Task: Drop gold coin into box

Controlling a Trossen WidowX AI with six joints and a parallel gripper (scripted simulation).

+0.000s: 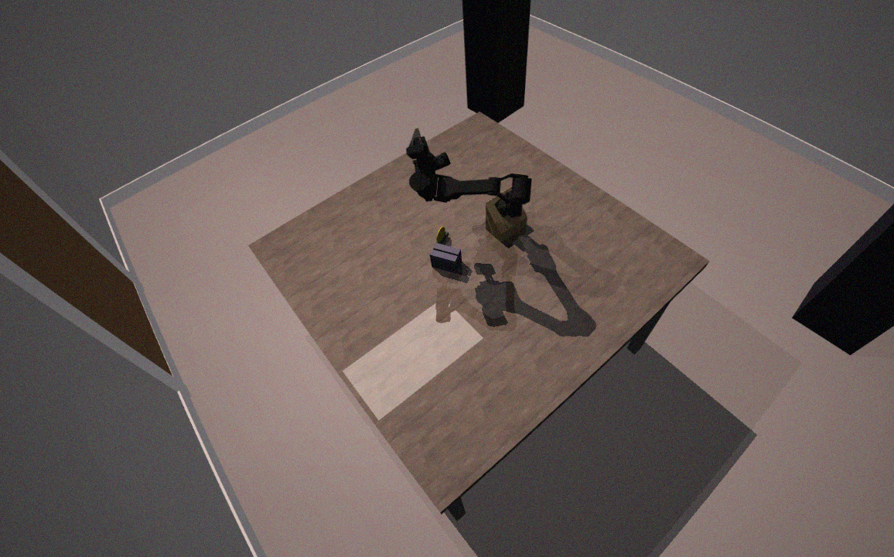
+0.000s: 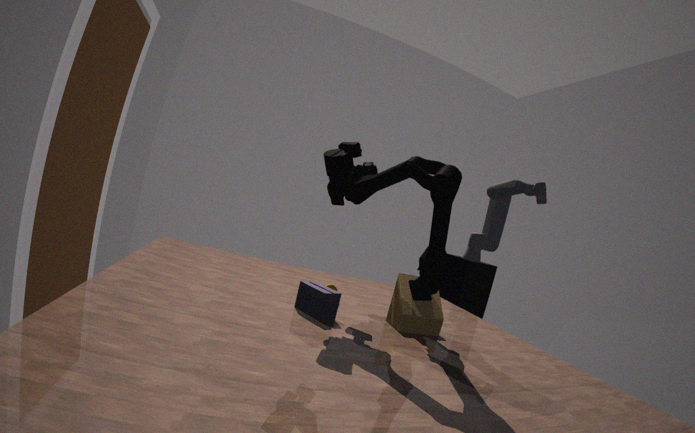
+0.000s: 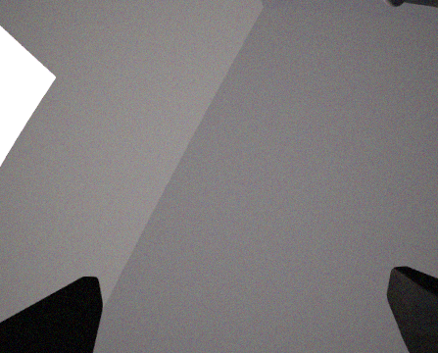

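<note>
My gripper tip is 30 mm short of the gold coin, 80 mm to the right of it and 420 mm above it.
</note>
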